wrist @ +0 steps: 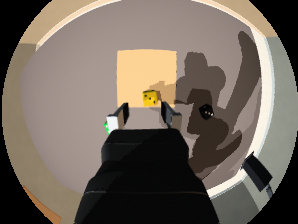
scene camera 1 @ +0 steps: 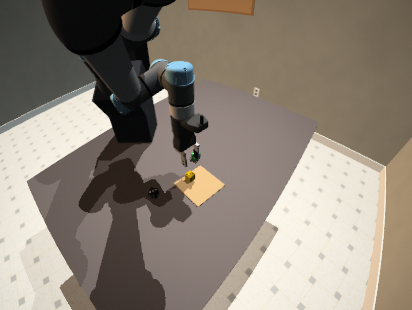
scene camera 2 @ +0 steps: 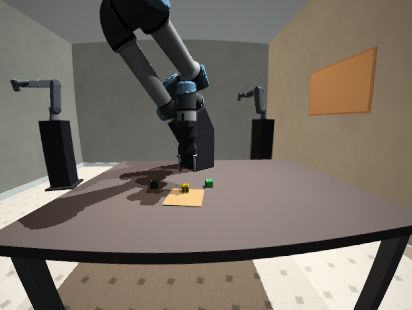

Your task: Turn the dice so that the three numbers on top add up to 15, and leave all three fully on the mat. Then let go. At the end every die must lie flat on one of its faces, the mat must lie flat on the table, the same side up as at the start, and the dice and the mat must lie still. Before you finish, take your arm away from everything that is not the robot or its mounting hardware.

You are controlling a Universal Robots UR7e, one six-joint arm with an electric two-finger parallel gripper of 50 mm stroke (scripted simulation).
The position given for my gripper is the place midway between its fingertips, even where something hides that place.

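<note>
There's a tan mat (scene camera 1: pixel 205 185) and (wrist: pixel 137 70) that I can see, and I can see my gripper (wrist: pixel 144 108) as well.
</note>
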